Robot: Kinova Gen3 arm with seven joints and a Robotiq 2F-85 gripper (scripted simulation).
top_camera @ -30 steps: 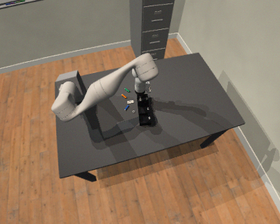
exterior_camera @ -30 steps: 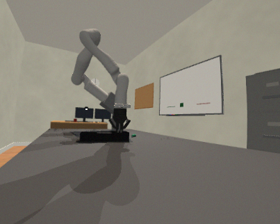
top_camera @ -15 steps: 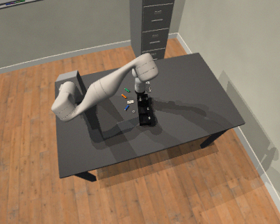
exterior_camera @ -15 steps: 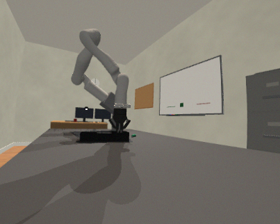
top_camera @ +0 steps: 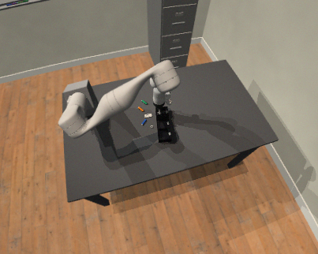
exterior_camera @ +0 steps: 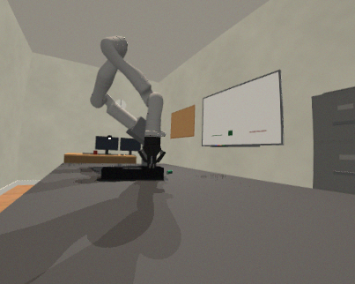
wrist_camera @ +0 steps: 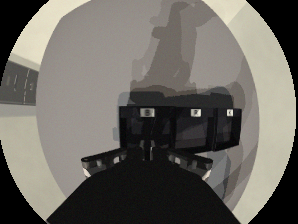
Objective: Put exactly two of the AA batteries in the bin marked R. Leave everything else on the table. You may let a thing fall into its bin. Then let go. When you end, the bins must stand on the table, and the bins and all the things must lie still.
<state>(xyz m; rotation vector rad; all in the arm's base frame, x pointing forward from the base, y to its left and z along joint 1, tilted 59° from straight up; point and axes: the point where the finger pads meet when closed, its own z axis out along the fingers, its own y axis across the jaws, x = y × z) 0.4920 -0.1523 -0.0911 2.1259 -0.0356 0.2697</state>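
Right now the orange AA battery is 110 mm behind my hand, 80 mm to the left of it and 30 mm below it. From my hand the other things lie so: black bin (10 mm ahead, 90 mm to the right, 20 mm below); then grey ring (70 mm behind, 80 mm to the right, 40 mm below); then white block (70 mm behind, 10 mm to the left, 30 mm below).
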